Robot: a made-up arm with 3 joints. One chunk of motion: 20 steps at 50 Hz.
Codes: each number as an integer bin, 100 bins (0 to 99) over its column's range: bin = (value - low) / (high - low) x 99, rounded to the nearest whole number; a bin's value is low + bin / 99 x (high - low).
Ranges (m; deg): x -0.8..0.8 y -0.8..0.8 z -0.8..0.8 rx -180..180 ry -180..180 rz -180..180
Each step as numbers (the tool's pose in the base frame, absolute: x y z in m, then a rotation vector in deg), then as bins.
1 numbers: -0.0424 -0.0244 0.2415 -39.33 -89.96 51.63
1 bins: 47 48 64 39 25 64
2 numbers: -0.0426 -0.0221 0.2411 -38.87 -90.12 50.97
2 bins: 47 48 64 39 25 64
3 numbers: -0.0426 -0.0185 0.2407 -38.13 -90.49 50.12
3 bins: 47 48 64 39 25 63
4 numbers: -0.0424 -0.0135 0.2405 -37.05 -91.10 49.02
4 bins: 47 49 64 39 24 63
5 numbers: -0.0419 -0.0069 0.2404 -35.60 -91.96 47.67
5 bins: 47 49 64 40 24 63
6 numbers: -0.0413 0.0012 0.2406 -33.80 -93.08 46.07
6 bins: 47 50 64 40 24 62
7 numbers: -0.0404 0.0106 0.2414 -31.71 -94.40 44.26
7 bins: 47 50 64 41 24 62
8 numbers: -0.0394 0.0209 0.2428 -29.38 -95.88 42.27
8 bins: 47 51 65 41 23 61
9 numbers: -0.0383 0.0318 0.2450 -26.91 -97.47 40.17
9 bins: 47 51 65 42 23 61
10 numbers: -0.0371 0.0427 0.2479 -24.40 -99.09 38.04
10 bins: 47 52 65 43 22 60
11 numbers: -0.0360 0.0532 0.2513 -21.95 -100.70 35.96
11 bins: 47 53 65 43 22 59
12 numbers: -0.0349 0.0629 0.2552 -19.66 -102.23 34.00
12 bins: 47 53 65 44 21 59
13 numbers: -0.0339 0.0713 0.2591 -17.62 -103.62 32.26
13 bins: 47 54 66 45 21 58
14 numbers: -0.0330 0.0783 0.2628 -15.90 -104.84 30.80
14 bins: 47 54 66 45 21 58
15 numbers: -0.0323 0.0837 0.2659 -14.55 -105.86 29.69
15 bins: 48 55 66 45 20 58
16 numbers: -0.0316 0.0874 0.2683 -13.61 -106.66 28.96
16 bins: 48 55 66 46 20 57
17 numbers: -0.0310 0.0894 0.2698 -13.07 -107.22 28.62
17 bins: 48 55 66 46 20 57
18 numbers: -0.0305 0.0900 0.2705 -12.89 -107.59 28.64
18 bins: 48 55 66 46 20 57
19 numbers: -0.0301 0.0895 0.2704 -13.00 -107.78 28.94
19 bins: 48 55 66 46 20 57
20 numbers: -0.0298 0.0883 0.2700 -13.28 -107.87 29.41
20 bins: 48 55 66 46 20 58
